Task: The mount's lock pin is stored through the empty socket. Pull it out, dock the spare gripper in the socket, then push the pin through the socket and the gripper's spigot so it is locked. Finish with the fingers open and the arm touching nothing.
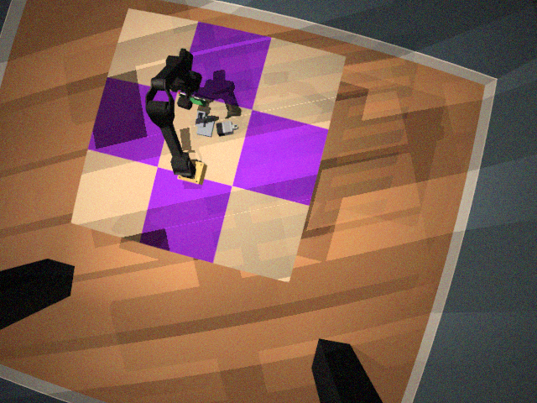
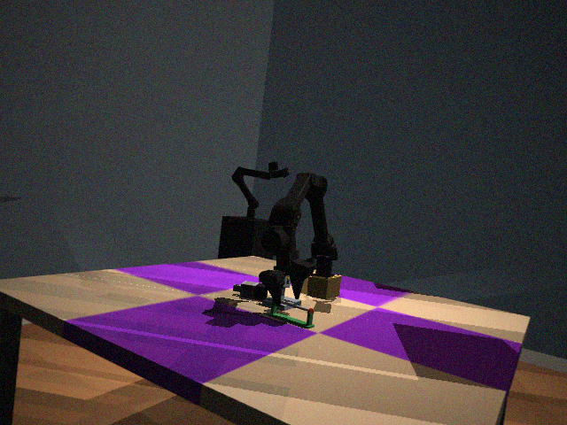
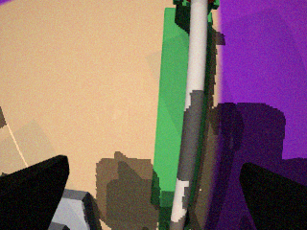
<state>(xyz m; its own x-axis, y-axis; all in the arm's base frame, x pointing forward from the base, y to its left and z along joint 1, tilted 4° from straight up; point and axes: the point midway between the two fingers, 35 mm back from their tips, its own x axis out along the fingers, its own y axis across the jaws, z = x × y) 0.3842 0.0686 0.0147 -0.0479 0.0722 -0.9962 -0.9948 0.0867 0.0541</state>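
Now: gripper tip 2 cm short of the green rack, 2 cm to the right of it and 2 cm above it. The rest, counted from my gripper tip: spare gripper 11 cm behind, 20 cm to the right, 2 cm below; mount 11 cm behind, 8 cm to the right, 1 cm above.
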